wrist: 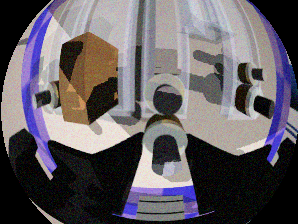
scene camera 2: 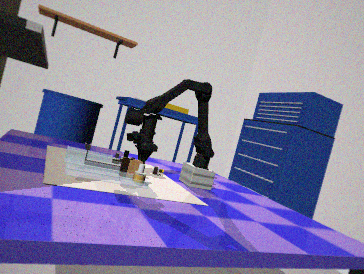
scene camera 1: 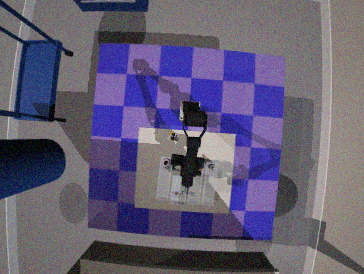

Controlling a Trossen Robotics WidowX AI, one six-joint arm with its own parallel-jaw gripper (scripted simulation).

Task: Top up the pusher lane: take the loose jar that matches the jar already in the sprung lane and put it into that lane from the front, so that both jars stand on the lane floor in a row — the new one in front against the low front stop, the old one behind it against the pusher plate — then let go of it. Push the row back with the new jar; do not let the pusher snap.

Scene:
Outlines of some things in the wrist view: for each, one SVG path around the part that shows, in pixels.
My gripper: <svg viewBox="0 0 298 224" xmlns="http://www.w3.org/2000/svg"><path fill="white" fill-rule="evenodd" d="M8 157L13 172L27 196L41 210L63 224L249 224L249 221L265 208L282 183L293 157L295 143L290 139L281 141L281 147L277 151L278 160L273 167L269 160L266 160L273 147L271 144L258 148L257 151L254 149L235 156L186 133L188 145L185 148L185 157L188 159L193 188L196 190L194 193L200 210L198 213L202 216L177 221L145 221L120 217L141 161L144 132L137 132L130 139L122 140L120 144L114 144L113 147L96 153L81 152L57 143L56 140L48 141L49 151L57 165L51 173L51 180L35 156L39 145L27 129L21 128L21 131L9 137Z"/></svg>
A brown box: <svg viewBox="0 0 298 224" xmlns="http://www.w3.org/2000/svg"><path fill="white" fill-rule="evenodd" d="M90 32L73 37L73 39L68 40L61 47L59 68L60 104L64 121L68 121L68 123L90 125L98 117L104 115L105 112L109 112L110 109L113 109L118 104L118 49L113 44L109 44L108 41L102 40L101 37L90 34Z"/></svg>

